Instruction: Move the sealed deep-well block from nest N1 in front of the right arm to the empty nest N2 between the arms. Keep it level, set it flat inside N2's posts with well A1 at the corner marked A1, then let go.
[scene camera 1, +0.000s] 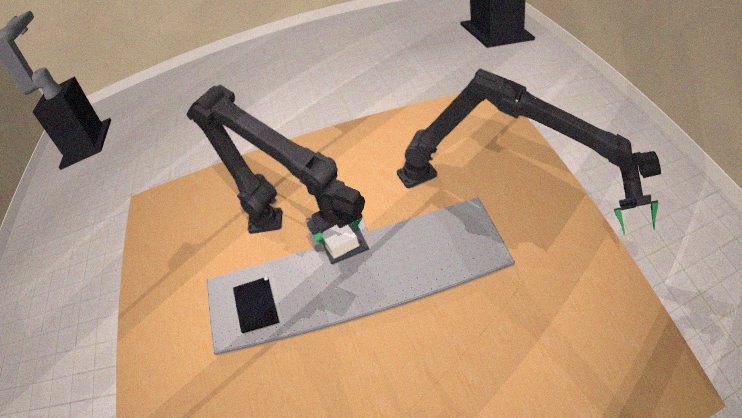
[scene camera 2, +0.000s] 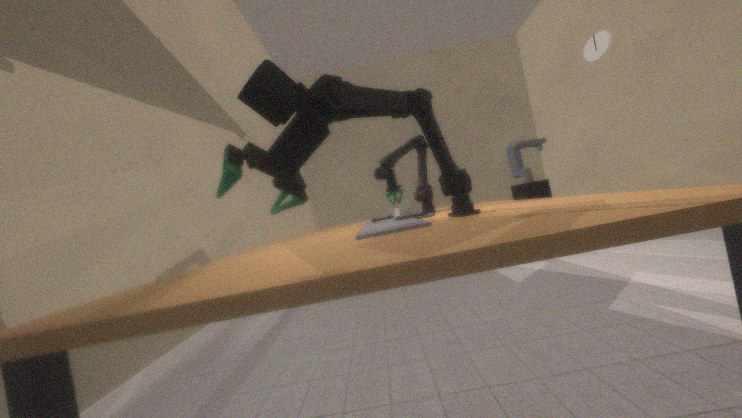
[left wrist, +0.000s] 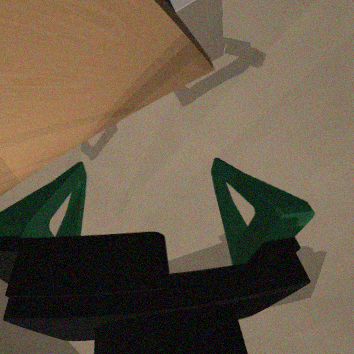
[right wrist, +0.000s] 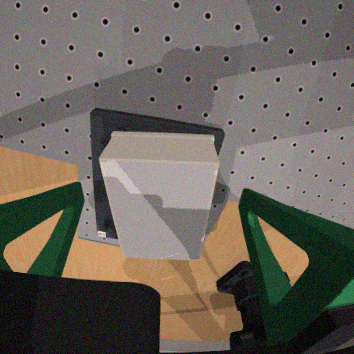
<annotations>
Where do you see the left gripper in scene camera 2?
247, 205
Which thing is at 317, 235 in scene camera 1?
The right gripper.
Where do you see a black nest plate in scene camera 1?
At 255, 305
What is the left gripper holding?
Nothing.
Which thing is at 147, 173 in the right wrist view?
A white block.
</annotations>
